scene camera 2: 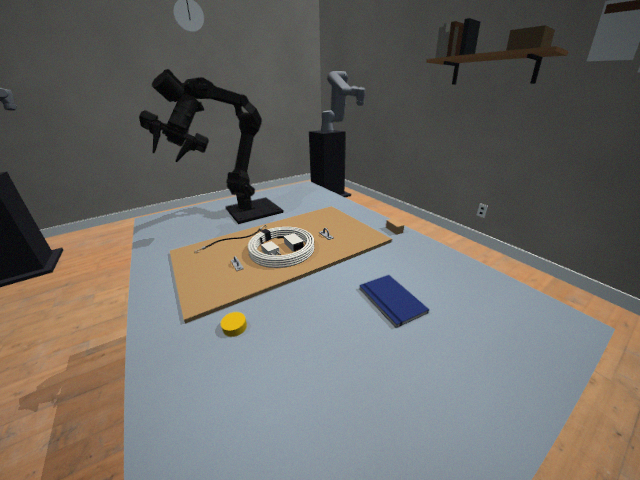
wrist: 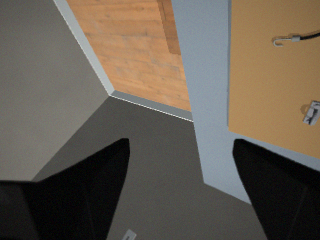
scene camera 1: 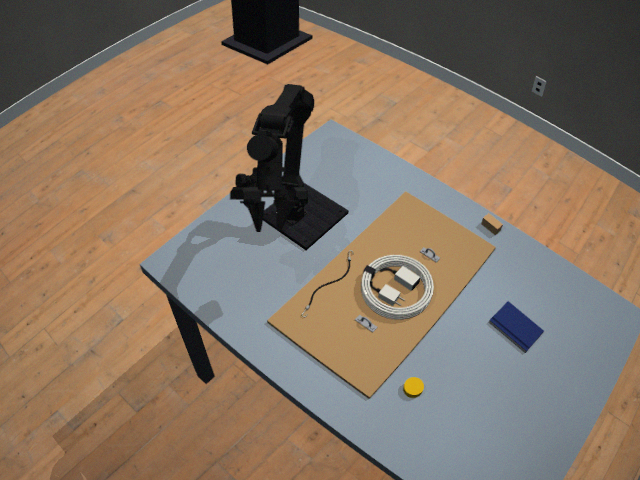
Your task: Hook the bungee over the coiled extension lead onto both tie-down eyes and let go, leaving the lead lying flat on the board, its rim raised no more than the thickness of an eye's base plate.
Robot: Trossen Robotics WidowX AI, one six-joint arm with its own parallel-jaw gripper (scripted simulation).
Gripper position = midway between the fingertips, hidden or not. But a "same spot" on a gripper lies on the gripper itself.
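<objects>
I can see my gripper in scene camera 1 (269, 231), and it also appears in the wrist view and in scene camera 2. On my gripper, (wrist: 87, 193) and (scene camera 2: 158, 140) are the same spot. An extension lead coil is visible to me in scene camera 1 and in scene camera 2, while in the wrist view the coil is out of frame. For the coil, too, I can match a place: (scene camera 2: 293, 237) and (scene camera 1: 406, 273) are the same spot on it.
</objects>
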